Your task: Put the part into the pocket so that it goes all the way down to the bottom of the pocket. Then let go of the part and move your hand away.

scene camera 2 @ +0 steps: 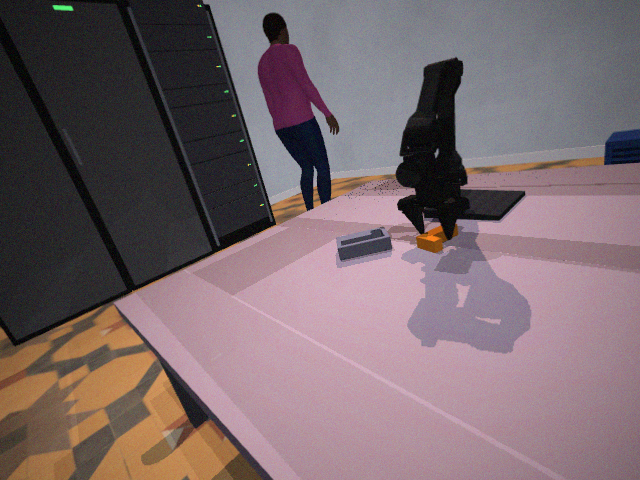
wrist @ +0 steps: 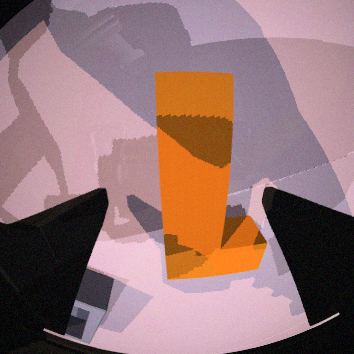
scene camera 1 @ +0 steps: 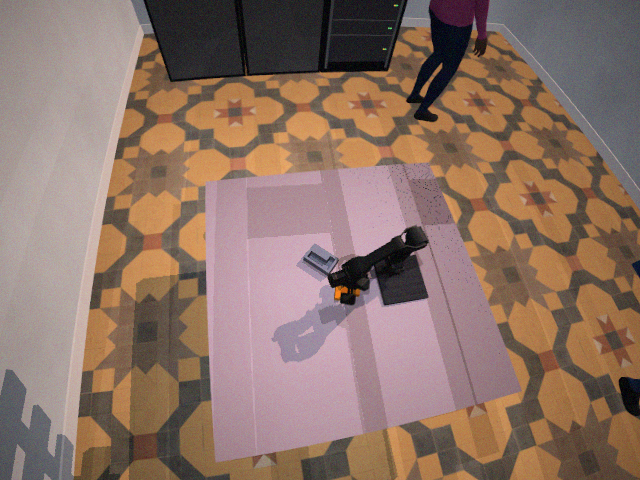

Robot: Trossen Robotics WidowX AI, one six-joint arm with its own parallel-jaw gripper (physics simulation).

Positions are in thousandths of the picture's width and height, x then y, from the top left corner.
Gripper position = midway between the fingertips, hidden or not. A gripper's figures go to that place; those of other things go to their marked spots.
Labels:
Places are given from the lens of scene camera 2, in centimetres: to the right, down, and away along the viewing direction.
my gripper (scene camera 2: 680,493): 29, -1, 81
grey pocket block (scene camera 2: 587,501): 14, 0, 83

